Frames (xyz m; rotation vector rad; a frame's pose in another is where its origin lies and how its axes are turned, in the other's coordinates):
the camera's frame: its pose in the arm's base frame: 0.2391 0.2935 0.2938 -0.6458 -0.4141 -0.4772
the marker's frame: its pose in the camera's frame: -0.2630 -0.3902 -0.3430 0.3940 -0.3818 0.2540
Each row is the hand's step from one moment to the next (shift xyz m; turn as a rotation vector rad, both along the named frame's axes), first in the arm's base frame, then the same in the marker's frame.
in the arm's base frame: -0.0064 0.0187 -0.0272 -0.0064 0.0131 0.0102
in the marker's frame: -0.0206 0.0256 -0.0070 0.0037 0.0076 0.0156
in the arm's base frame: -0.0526 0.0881 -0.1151 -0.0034 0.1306 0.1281
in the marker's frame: -0.1049 0.1126 -0.0096 0.0993 0.0767 0.1332
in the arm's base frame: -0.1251 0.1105 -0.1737 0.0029 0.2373 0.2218
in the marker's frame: -0.1945 0.1419 0.0078 0.1797 0.1445 0.2288
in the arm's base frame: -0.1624 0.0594 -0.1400 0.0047 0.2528 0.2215
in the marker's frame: -0.2055 0.0771 0.0365 0.1827 0.1592 0.2329
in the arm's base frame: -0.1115 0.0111 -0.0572 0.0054 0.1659 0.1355
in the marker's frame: -0.1186 0.0121 0.0401 0.1150 0.1082 0.1448
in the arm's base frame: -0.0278 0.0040 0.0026 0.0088 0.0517 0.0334
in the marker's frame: -0.0181 -0.0016 0.0216 0.0351 0.0379 0.0346
